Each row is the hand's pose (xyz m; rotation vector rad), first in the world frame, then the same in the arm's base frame.
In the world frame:
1: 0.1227 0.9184 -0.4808 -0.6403 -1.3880 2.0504
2: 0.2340 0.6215 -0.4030 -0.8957 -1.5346 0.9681
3: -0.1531 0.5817 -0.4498 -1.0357 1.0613 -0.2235
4: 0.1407 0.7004 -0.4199 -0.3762 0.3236 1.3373
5: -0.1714 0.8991 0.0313 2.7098 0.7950 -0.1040
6: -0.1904 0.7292 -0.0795 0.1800 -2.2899 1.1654
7: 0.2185 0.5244 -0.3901 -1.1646 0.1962 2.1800
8: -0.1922 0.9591 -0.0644 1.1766 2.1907 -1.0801
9: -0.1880 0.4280 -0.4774 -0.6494 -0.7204 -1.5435
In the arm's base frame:
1: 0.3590 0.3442 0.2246 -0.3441 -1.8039 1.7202
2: 0.4989 0.0555 0.1639 -0.4871 -1.6816 0.6614
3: 0.1144 0.0012 0.1111 -0.6845 1.0342 0.1105
4: 0.3986 0.1242 0.1845 0.0106 0.0330 1.4662
5: 0.0982 0.0770 0.6825 -2.8537 -0.9869 -0.0459
6: 0.0868 -0.0296 0.5093 0.4782 -2.4982 0.6671
7: 0.4923 -0.0387 0.1336 -0.8901 -0.3231 2.1767
8: 0.0669 0.1699 0.6227 1.2164 2.5738 -0.5914
9: 0.0908 -0.1283 0.0201 -0.3047 -0.3500 -1.5317

